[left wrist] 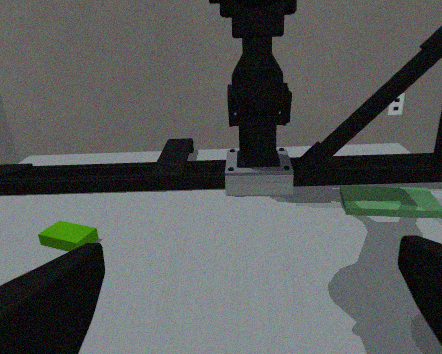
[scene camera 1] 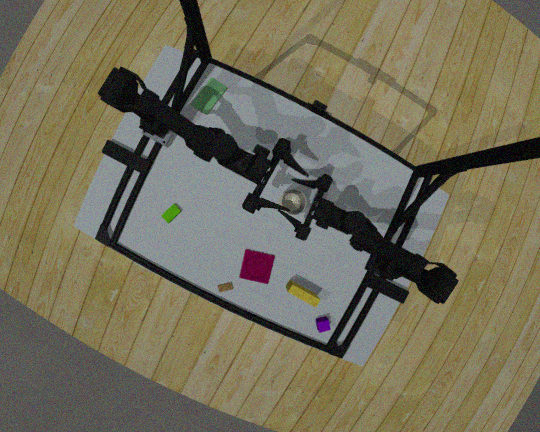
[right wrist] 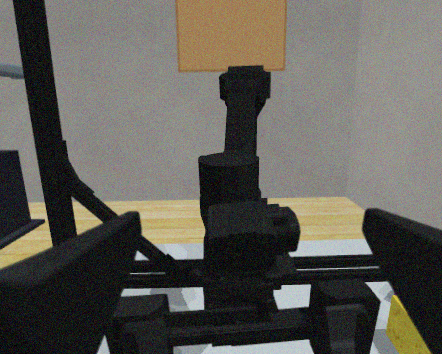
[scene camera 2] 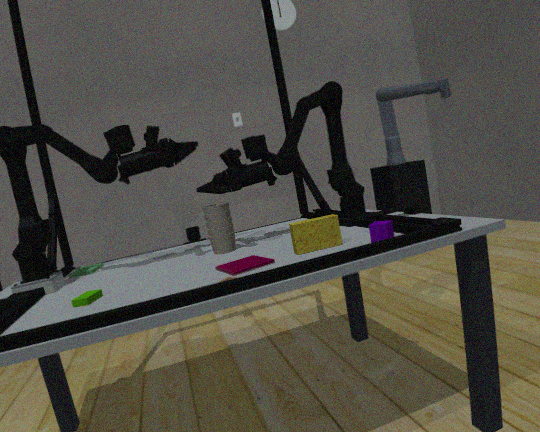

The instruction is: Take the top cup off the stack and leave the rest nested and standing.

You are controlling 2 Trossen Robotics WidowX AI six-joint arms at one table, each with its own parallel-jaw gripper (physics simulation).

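Pixels of known places: left gripper, fingertip midpoint: [left wrist: 251, 253] [scene camera 1: 285, 194] [scene camera 2: 198, 189]; right gripper, fingertip midpoint: [scene camera 1: 299, 193] [right wrist: 251, 220] [scene camera 2: 196, 145]; left arm's base, link origin: [scene camera 1: 383, 262] [scene camera 2: 354, 215]; right arm's base, link origin: [left wrist: 257, 159] [scene camera 1: 160, 126] [scene camera 2: 37, 278].
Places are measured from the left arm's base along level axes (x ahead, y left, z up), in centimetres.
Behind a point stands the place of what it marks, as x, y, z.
Observation:
The grey stack of cups [scene camera 1: 295, 199] @[38.9, -6.2, 6.3] stands upright near the table's middle; it also shows in the second scene view [scene camera 2: 219, 227] @[40.5, -1.6, 5.2]. My left gripper [scene camera 1: 270, 178] is open, held above the table just left of the stack [scene camera 2: 187, 151]. My right gripper [scene camera 1: 307, 208] is open, held above the stack's right side [scene camera 2: 208, 184]. Neither touches the cups.
On the table lie a magenta flat block [scene camera 1: 257, 266] @[40.3, 18.7, -1.4], a yellow block [scene camera 1: 303, 292] @[23.9, 19.6, 4.8], a purple cube [scene camera 1: 323, 324] @[11.4, 28.2, 1.8], a small brown block [scene camera 1: 225, 287] @[47.3, 29.8, -1.3], a small green block [scene camera 1: 171, 213] @[73.8, 14.2, -0.7] and a green block [scene camera 1: 209, 96] @[79.3, -27.3, -1.2] at the far corner.

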